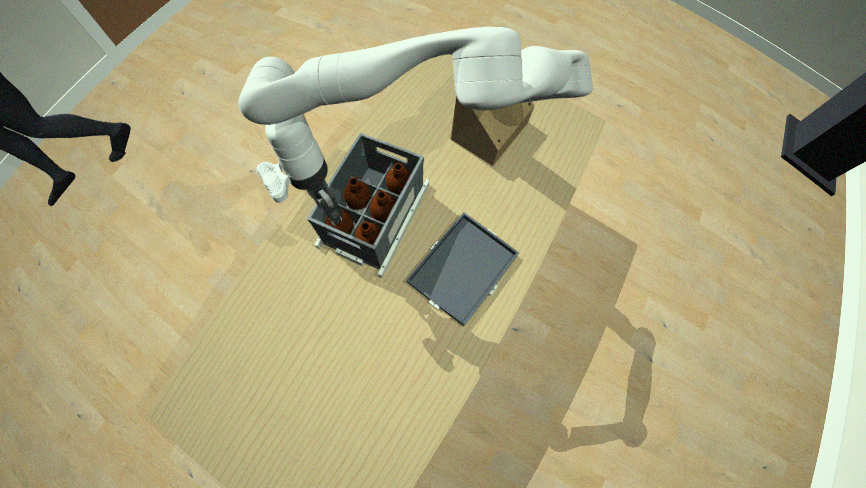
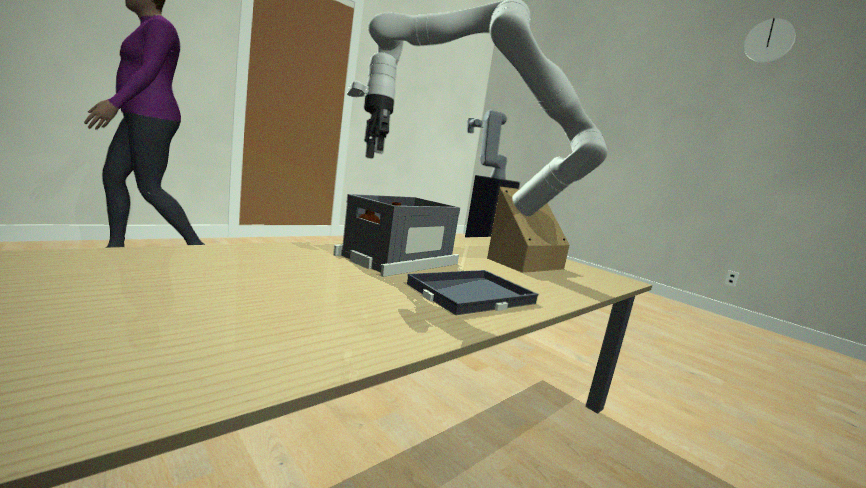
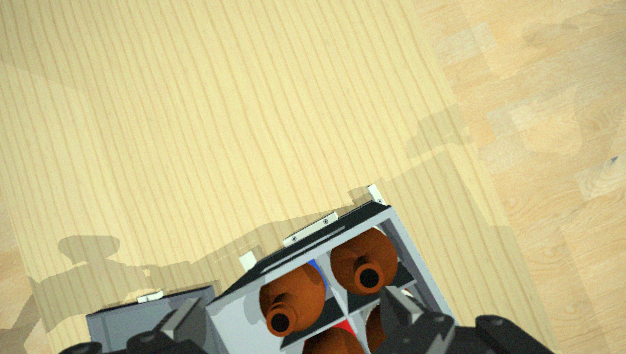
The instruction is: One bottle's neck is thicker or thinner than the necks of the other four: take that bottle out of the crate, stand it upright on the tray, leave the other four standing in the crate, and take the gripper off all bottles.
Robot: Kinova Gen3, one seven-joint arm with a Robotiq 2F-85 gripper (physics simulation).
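Observation:
The dark grey crate holds brown bottles, all upright: one in the far right compartment, two in the middle row, and two in the row nearest the table's long free part. One far compartment is empty. I cannot tell which neck differs in thickness. The tray is empty. My gripper is open and empty, well above the crate, fingers pointing down.
White strips border the crate's foot. The wooden arm base stands behind the tray. A person stands beyond the table. Small white clips sit at the tray's edges.

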